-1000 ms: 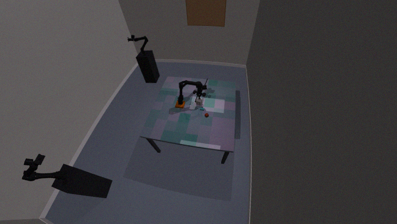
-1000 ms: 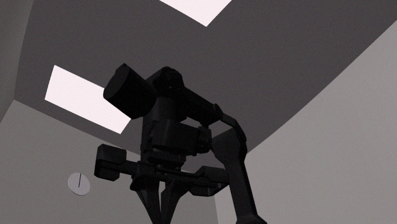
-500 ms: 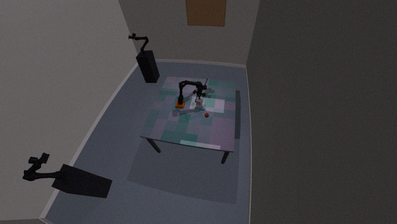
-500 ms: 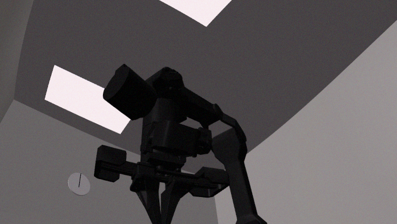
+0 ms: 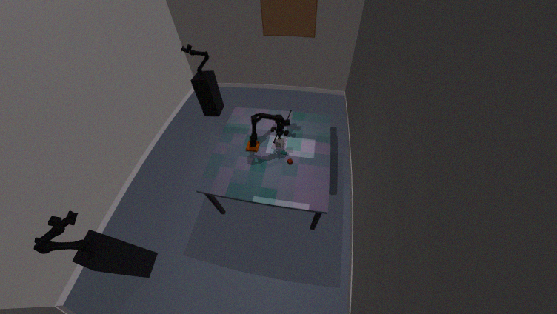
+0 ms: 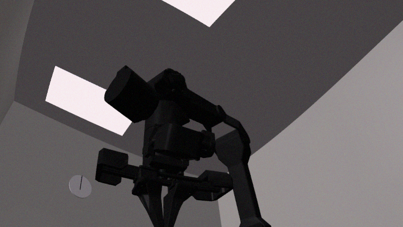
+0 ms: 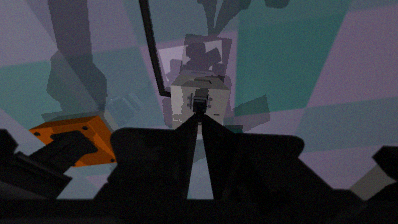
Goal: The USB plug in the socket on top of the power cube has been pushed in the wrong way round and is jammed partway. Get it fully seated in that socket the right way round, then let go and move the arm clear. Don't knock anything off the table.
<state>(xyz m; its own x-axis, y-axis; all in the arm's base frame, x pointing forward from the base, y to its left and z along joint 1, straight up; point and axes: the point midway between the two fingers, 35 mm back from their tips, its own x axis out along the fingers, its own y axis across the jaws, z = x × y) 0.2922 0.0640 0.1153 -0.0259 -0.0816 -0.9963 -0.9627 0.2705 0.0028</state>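
Now: the dark USB plug 2 cm below my gripper tip. From my gripper tip the other things lie so: red block: 13 cm ahead, 24 cm to the right, 9 cm below; then teal block: 5 cm ahead, 13 cm to the right, 10 cm below.
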